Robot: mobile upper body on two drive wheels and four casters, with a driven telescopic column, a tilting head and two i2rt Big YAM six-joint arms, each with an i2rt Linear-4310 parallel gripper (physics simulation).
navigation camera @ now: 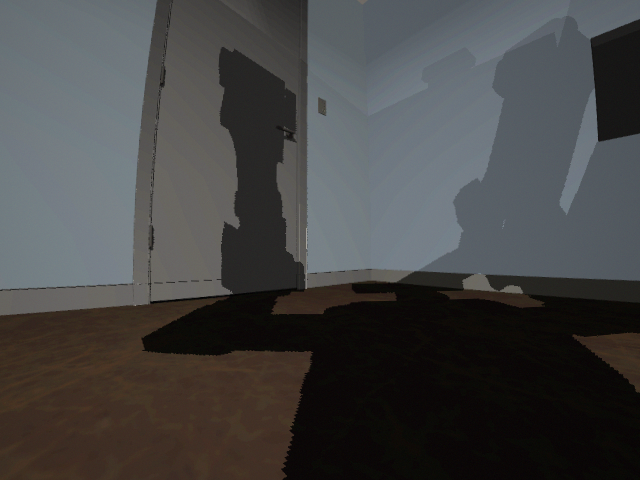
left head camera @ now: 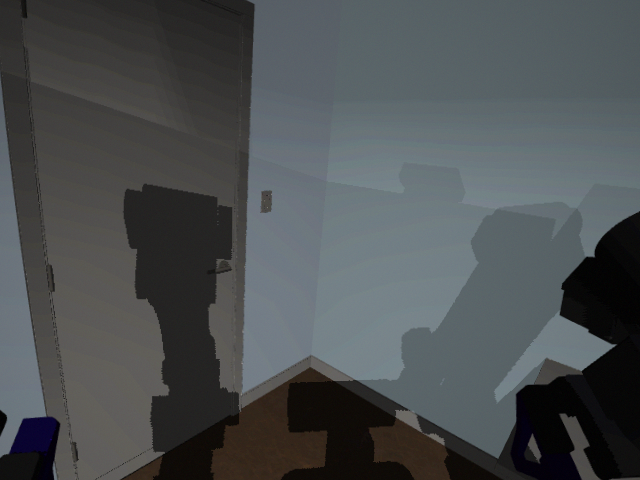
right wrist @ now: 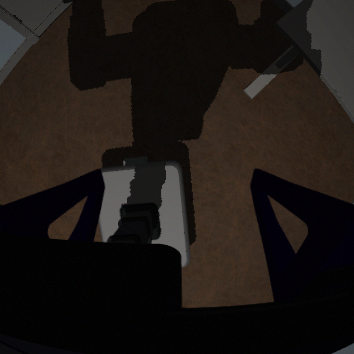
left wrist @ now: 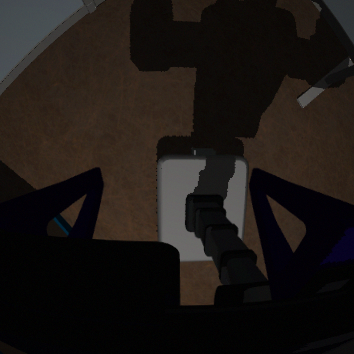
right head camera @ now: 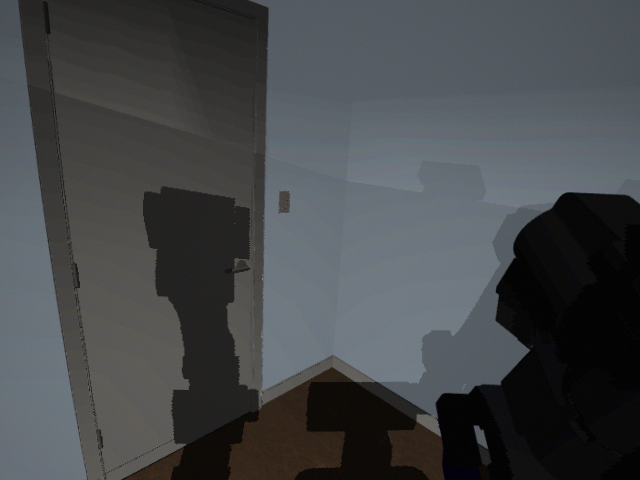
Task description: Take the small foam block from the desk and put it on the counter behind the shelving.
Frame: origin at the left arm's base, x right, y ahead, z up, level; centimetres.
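Seen in the pictures: left gripper, between the fingertips: (left wrist: 175, 175); right gripper, between the fingertips: (left head camera: 564, 459) (right wrist: 177, 177) (right head camera: 503, 475).
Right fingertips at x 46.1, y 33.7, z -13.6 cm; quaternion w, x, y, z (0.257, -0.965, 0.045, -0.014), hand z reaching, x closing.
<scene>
A point is followed by its place in that frame.
The foam block, the counter and the shelving do not show in these views. Part of a grey desk (left head camera: 550, 370) @[x 140.2, y 119.3, z -68.9 cm] (right wrist: 332, 55) @[x 109.3, y 68.4, z -69.0 cm] shows behind my right gripper in the left head view and at the upper right of the right wrist view. My left gripper (left head camera: 33, 441) (left wrist: 175, 175) @[x 0.9, y 33.5, z -14.0 cm] is open and empty, at the lower left of the left head view. My right gripper (left head camera: 540, 439) (right head camera: 460, 439) (right wrist: 177, 177) @[x 46.1, y 33.7, z -13.6 cm] is open and empty, at the lower right of both head views. Both sets of fingers hang above the floor beside my base.
A closed grey door (left head camera: 103, 232) @[x -35.7, y 149.4, z -25.1 cm] (right head camera: 118, 232) @[x -37.4, y 148.1, z -24.7 cm] (navigation camera: 196, 155) @[x -35.8, y 149.4, z -73.1 cm] stands left of a bare room corner. A light desk foot (left wrist: 311, 96) (right wrist: 257, 88) lies on the floor at the upper right. A dark slab (navigation camera: 617, 87) juts in at the right. My white base (left wrist: 175, 200) @[x 6.7, y 7.0, z -115.0 cm] (right wrist: 170, 200) @[x 40.7, y 10.4, z -114.9 cm] shows between the fingers.
</scene>
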